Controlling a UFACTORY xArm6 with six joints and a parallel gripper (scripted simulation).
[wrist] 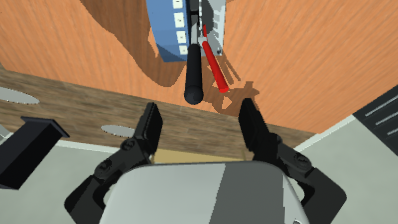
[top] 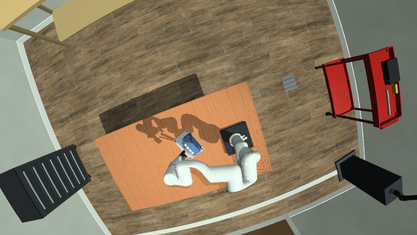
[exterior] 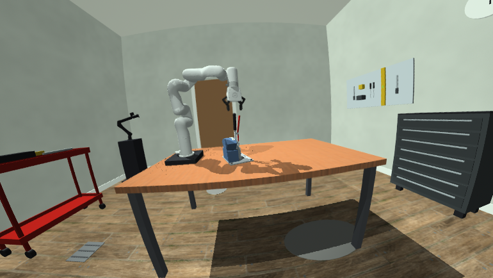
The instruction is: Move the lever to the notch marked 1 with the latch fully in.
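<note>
Right now my hand is 17 cm above the red bar, 2 cm to the right of it and 1 cm short of it.
</note>
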